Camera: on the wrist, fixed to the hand. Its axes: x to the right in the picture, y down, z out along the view.
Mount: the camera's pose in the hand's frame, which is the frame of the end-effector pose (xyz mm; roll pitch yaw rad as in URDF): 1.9 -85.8 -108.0 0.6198 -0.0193 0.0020
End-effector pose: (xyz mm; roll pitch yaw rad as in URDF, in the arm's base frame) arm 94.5 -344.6 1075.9 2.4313 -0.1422 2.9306
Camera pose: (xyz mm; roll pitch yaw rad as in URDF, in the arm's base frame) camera 67.9 -477.4 1101.8 3.0530 -0.1289 2.9164
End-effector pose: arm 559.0 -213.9 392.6 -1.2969 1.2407 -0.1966
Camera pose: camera 584.3 -348.6 408.1 -0.6219 1.2369 -0.1382
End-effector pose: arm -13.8 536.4 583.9 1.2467 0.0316 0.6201
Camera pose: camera -58.8 596.5 468.2 1.8660 0.0236 0.6024
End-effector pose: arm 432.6 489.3 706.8 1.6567 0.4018 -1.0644
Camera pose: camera 519.5 569.6 635.9 2.2683 0.4014 -1.0855
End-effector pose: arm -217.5 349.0 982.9 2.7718 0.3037 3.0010
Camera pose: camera -256.6 234.3 1048.8 -2.8944 0.3210 2.9917
